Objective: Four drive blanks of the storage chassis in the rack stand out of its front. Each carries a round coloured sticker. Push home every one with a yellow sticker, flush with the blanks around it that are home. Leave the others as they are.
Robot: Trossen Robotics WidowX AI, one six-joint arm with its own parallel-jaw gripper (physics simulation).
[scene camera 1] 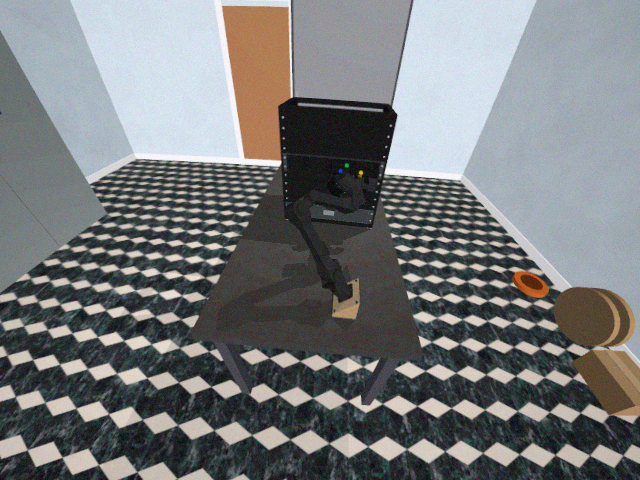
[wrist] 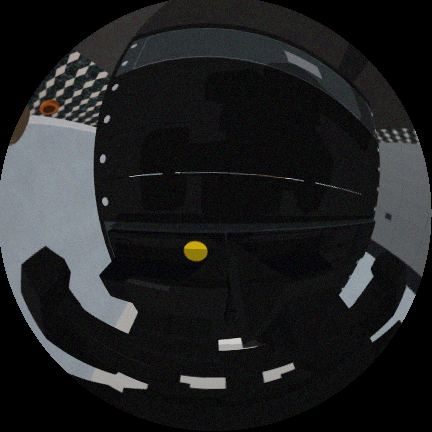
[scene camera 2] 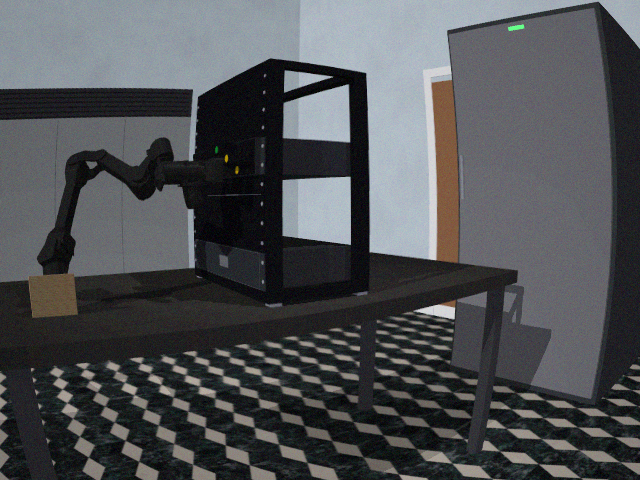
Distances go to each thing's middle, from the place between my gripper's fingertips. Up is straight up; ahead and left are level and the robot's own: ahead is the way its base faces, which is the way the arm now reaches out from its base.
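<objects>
What I see is the black storage rack (scene camera 2: pixel 238 239), and counted from my hand it stands 100 mm to the left, 20 mm below and 150 mm ahead.
</objects>
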